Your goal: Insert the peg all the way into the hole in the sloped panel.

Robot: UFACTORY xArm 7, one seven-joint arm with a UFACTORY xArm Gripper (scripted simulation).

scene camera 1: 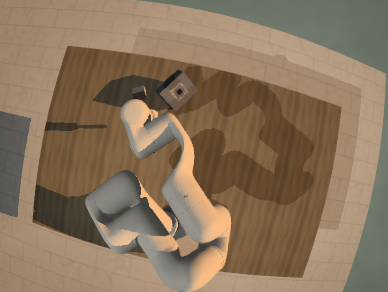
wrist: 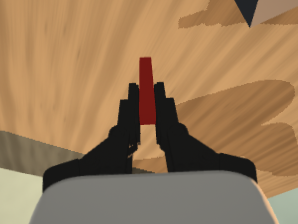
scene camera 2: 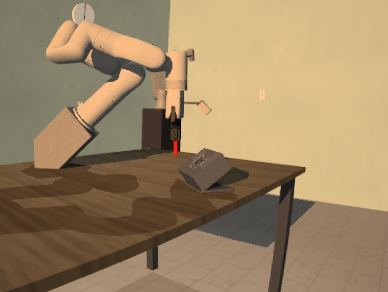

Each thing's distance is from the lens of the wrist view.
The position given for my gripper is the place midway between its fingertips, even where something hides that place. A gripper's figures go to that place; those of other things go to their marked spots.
my gripper [wrist: 146, 96]: 14 cm
red peg [wrist: 147, 112]: 12 cm
